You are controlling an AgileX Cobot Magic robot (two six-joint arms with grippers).
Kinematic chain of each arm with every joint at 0, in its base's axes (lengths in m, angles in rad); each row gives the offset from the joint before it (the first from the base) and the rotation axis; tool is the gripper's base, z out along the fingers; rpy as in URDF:
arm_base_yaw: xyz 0 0 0.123 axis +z
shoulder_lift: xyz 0 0 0 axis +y
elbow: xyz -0.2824 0 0.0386 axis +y
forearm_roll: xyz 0.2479 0 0.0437 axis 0.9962 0 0.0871
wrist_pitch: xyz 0 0 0 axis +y
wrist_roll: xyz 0.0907 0 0.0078 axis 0.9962 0 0.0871
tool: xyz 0 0 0 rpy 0 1.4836 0
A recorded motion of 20 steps. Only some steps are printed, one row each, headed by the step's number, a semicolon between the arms.
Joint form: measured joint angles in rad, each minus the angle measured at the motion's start. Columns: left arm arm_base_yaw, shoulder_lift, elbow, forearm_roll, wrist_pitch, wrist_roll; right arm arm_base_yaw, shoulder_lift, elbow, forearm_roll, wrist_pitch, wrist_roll.
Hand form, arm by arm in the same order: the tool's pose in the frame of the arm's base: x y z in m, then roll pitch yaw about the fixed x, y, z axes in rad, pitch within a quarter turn. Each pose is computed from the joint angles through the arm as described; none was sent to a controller.
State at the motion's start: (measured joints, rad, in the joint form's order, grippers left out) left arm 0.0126 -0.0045 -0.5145 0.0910 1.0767 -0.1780; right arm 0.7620 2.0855 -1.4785 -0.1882 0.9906 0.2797
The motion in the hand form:
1: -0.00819 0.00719 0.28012 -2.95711 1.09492 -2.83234; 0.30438 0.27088 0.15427 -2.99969 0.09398 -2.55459
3: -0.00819 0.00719 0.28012 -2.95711 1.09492 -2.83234; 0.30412 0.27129 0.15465 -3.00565 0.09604 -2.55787
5: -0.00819 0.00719 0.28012 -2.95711 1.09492 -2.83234; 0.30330 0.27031 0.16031 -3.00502 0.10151 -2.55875
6: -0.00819 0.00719 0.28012 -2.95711 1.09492 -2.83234; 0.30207 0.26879 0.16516 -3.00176 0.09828 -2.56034
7: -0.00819 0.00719 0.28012 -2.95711 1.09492 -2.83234; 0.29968 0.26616 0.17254 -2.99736 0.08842 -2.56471
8: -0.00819 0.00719 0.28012 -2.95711 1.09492 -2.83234; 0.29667 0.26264 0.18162 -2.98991 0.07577 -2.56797
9: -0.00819 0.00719 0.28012 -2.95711 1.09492 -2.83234; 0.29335 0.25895 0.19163 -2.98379 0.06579 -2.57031
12: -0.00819 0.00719 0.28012 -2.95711 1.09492 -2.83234; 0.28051 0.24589 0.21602 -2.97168 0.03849 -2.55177
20: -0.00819 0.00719 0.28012 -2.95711 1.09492 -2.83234; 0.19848 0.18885 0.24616 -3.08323 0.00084 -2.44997
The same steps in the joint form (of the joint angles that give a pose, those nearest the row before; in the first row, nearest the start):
1: 0.0000 0.0000 0.0000 0.0000 0.0000 0.0000; 0.0000 0.0008 0.0000 0.0013 0.0000 0.0000
3: 0.0000 0.0000 0.0000 0.0000 0.0000 0.0000; 0.0000 -0.0004 0.0000 0.0074 -0.0020 0.0000
5: 0.0000 0.0000 0.0000 0.0000 0.0000 0.0000; 0.0000 -0.0143 0.0000 0.0064 0.0069 0.0000
6: 0.0000 0.0000 0.0000 0.0000 0.0000 0.0000; 0.0000 -0.0265 0.0000 0.0051 0.0230 0.0000
7: 0.0000 0.0000 0.0000 0.0000 0.0000 0.0000; 0.0000 -0.0452 0.0000 0.0051 0.0527 0.0000
8: 0.0000 0.0000 0.0000 0.0000 0.0000 0.0000; 0.0000 -0.0682 0.0000 0.0030 0.0899 -0.0013
9: 0.0000 0.0000 0.0000 0.0000 0.0000 0.0000; 0.0000 -0.0938 0.0000 0.0018 0.1267 -0.0042
12: 0.0000 0.0000 0.0000 0.0000 0.0000 0.0000; 0.0000 -0.1751 0.0274 0.0011 0.2056 -0.0358
20: 0.0000 0.0000 0.0000 0.0000 0.0000 0.0000; 0.0179 -0.5366 0.3824 0.1260 0.2196 -0.1693

